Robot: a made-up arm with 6 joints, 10 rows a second.
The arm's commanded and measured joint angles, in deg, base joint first. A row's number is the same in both.
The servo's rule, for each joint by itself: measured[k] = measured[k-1] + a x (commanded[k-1-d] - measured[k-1]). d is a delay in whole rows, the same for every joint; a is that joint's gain. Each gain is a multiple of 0.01, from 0.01 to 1. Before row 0 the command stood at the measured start. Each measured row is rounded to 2 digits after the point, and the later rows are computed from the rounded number. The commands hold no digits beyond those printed.
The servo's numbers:
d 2
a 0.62 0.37 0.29 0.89 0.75 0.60
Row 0, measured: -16.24 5.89 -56.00 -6.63 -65.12 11.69
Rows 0 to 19, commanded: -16.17 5.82 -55.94 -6.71 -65.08 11.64; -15.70 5.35 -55.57 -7.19 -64.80 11.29; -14.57 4.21 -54.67 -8.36 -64.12 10.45; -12.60 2.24 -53.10 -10.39 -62.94 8.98; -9.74 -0.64 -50.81 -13.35 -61.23 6.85; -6.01 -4.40 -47.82 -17.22 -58.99 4.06; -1.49 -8.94 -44.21 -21.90 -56.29 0.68; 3.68 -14.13 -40.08 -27.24 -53.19 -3.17; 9.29 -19.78 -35.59 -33.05 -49.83 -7.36; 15.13 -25.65 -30.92 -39.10 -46.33 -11.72; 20.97 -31.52 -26.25 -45.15 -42.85 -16.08; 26.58 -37.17 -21.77 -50.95 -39.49 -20.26; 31.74 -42.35 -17.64 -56.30 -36.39 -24.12; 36.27 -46.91 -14.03 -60.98 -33.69 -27.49; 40.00 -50.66 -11.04 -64.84 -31.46 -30.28; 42.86 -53.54 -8.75 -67.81 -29.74 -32.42; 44.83 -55.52 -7.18 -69.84 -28.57 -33.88; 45.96 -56.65 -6.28 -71.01 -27.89 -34.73; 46.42 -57.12 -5.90 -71.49 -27.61 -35.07; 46.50 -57.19 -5.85 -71.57 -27.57 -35.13
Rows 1 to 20, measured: -16.24 5.89 -56.00 -6.63 -65.12 11.69; -16.24 5.89 -56.00 -6.63 -65.12 11.69; -16.20 5.86 -55.98 -6.70 -65.09 11.66; -15.89 5.67 -55.86 -7.14 -64.87 11.44; -15.07 5.13 -55.51 -8.23 -64.31 10.85; -13.54 4.06 -54.81 -10.15 -63.28 9.73; -11.18 2.32 -53.65 -13.00 -61.74 8.00; -7.97 -0.17 -51.96 -16.76 -59.68 5.64; -3.95 -3.41 -49.71 -21.33 -57.14 2.66; 0.78 -7.38 -46.92 -26.59 -54.18 -0.84; 6.06 -11.97 -43.63 -32.34 -50.92 -4.75; 11.68 -17.03 -39.94 -38.36 -47.48 -8.93; 17.44 -22.39 -35.97 -44.40 -44.01 -13.22; 23.11 -27.86 -31.85 -50.23 -40.62 -17.44; 28.46 -33.22 -27.73 -55.63 -37.45 -21.45; 33.30 -38.29 -23.76 -60.39 -34.63 -25.07; 37.45 -42.87 -20.07 -64.35 -32.25 -28.20; 40.80 -46.82 -16.79 -67.43 -30.37 -30.73; 43.30 -50.04 -14.00 -69.57 -29.02 -32.62; 44.95 -52.49 -11.76 -70.85 -28.17 -33.89
